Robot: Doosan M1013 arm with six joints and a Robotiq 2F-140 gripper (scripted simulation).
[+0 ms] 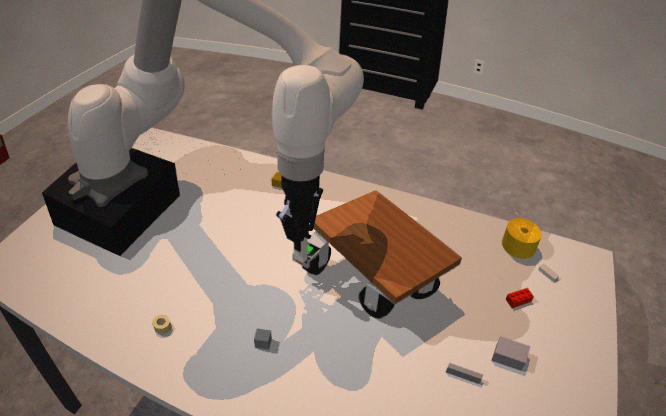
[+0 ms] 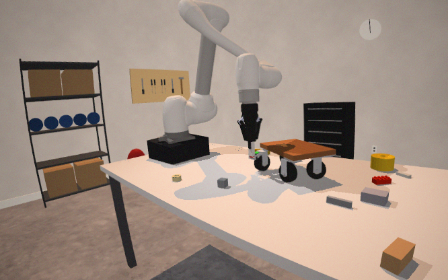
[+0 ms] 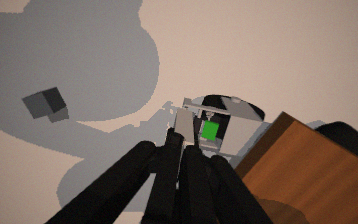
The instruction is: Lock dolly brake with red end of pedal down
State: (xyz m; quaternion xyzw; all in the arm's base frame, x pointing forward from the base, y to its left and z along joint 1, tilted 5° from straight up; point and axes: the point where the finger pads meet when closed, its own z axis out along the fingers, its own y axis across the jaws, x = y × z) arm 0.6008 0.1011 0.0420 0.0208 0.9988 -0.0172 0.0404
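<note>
Right now my hand is 20 mm to the right of the brake pedal and 30 mm above it. From my hand the other things lie so: grey cube 40 mm ahead, 190 mm to the right, 100 mm below; red brick 470 mm ahead, 250 mm to the left, 100 mm below; yellow cylinder 410 mm ahead, 450 mm to the left, 90 mm below.
</note>
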